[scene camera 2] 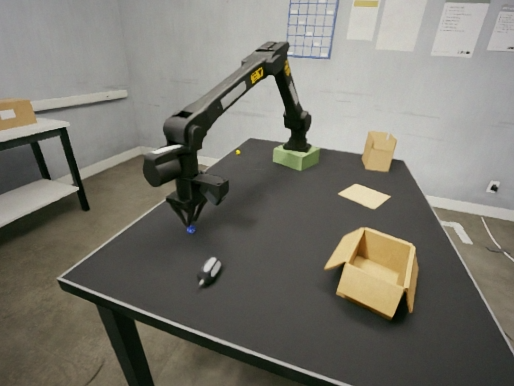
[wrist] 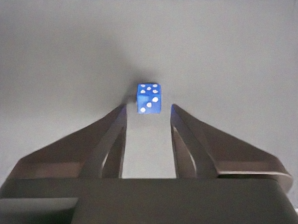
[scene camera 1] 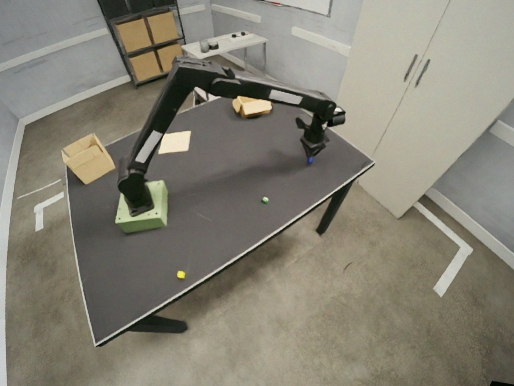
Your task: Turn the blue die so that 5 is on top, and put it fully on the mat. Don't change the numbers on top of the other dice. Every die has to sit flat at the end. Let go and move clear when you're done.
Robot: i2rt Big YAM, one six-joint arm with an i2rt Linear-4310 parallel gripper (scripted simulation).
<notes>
The pictures show: my gripper and a box.
My gripper is seen too in the wrist view.
</notes>
